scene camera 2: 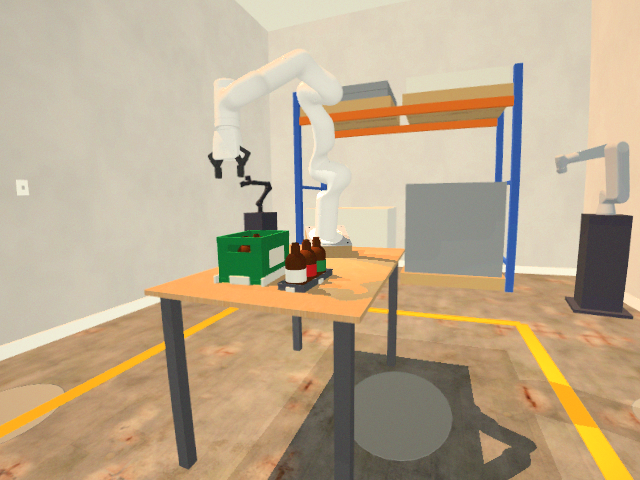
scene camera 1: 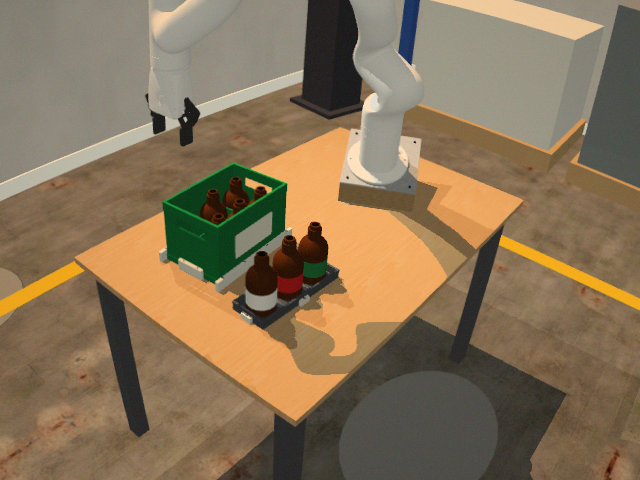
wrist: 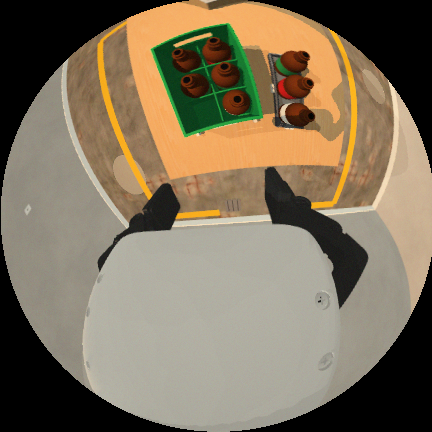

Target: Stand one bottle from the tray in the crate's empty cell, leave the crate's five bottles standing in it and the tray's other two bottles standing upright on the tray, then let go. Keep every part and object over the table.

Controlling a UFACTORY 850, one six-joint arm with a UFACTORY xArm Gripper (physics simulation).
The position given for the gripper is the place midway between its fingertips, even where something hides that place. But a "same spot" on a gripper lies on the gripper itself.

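The gripper shows in scene camera 1, in scene camera 2 and in the wrist view (216, 187). On the gripper, (scene camera 1: 186, 132) and (scene camera 2: 241, 167) are the same spot.
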